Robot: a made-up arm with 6 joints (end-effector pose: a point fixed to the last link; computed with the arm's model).
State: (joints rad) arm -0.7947 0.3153 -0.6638 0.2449 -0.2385 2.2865
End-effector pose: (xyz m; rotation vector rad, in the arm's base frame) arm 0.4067 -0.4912 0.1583 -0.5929 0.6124 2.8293
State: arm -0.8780 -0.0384 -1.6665 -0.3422 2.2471 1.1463
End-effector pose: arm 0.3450 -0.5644 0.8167 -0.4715 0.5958 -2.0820
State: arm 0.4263 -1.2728 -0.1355 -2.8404 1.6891 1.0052
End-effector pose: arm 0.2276 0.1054 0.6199 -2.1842 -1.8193 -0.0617
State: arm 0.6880 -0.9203 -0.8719 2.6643 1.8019 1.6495
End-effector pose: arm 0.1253 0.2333 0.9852 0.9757 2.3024 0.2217
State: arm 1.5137 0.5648 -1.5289 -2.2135 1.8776 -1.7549
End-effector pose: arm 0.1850 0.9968 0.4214 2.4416 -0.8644 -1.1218
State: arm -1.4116 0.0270 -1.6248 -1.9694 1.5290 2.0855
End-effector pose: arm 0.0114 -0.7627 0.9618 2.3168 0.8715 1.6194
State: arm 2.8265 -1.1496 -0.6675 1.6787 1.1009 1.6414
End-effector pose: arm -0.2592 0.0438 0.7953 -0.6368 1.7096 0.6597
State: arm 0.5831 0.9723 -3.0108 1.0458 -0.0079 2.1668
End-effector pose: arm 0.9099 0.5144 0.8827 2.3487 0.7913 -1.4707
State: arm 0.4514 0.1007 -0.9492 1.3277 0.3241 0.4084
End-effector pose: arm 0.7062 0.2659 0.3554 0.8562 -0.0943 -1.0769
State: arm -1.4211 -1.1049 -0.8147 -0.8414 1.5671 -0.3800
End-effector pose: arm -0.0741 -0.2372 0.8387 -0.8219 0.4727 -1.1119
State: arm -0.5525 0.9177 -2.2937 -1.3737 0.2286 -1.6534
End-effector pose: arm 1.0265 -0.5541 0.4620 -1.5226 0.5712 1.8774
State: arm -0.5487 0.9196 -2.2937 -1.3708 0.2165 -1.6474
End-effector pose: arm 1.0292 -0.5486 0.4605 -1.5309 0.5505 1.8815
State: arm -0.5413 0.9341 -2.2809 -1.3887 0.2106 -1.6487
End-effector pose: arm 1.0350 -0.5410 0.4334 -1.5134 0.5546 1.9216
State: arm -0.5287 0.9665 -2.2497 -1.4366 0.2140 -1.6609
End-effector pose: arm 1.0428 -0.5294 0.3698 -1.4585 0.5937 2.0144
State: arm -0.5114 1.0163 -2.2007 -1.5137 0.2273 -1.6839
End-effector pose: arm 1.0465 -0.5112 0.2717 -1.3651 0.6647 2.1590
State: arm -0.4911 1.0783 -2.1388 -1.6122 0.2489 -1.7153
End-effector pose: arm 1.0387 -0.4855 0.1513 -1.2411 0.7554 2.3416
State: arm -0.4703 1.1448 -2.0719 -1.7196 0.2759 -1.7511
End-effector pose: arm 1.0157 -0.4539 0.0271 -1.1013 0.8506 2.5397
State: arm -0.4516 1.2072 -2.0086 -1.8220 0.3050 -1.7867
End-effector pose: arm 0.9810 -0.4216 -0.0832 -0.9641 0.9371 2.7273
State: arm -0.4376 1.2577 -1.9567 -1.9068 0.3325 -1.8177
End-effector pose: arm 0.9440 -0.3949 -0.1672 0.8345 -0.9913 -2.8343
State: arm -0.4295 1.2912 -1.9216 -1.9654 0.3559 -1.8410
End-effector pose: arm 0.9150 -0.3780 -0.2201 0.7126 -0.9858 -2.7723
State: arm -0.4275 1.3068 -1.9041 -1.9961 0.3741 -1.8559
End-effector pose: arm 0.8993 -0.3725 -0.2444 0.6524 -0.9921 -2.7351
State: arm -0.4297 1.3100 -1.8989 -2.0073 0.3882 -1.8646
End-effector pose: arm 0.8942 -0.3750 -0.2502 0.6309 -1.0091 -2.7185
